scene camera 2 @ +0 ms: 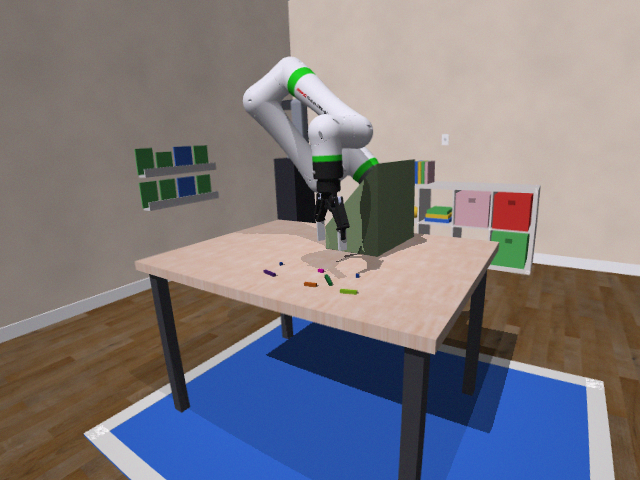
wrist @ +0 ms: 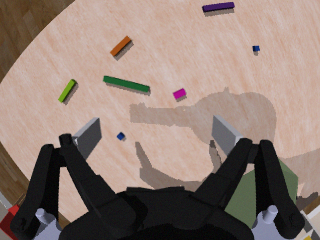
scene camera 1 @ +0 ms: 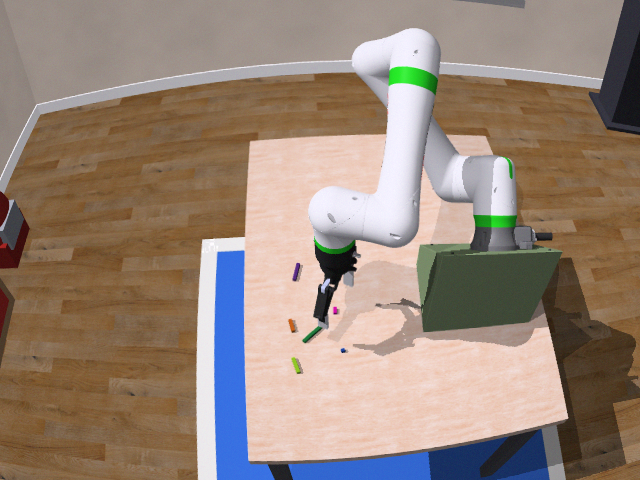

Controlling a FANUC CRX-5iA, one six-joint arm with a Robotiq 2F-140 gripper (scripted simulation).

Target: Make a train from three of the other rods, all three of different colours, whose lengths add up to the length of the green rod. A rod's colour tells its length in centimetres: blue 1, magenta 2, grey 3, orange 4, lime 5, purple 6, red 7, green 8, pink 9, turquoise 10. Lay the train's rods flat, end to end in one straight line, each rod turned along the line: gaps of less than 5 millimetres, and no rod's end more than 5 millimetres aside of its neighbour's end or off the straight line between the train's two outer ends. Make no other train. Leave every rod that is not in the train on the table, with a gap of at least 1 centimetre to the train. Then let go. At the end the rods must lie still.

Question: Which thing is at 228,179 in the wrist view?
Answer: The gripper.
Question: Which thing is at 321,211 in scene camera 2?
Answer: The gripper.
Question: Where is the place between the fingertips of the gripper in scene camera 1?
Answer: At 336,305
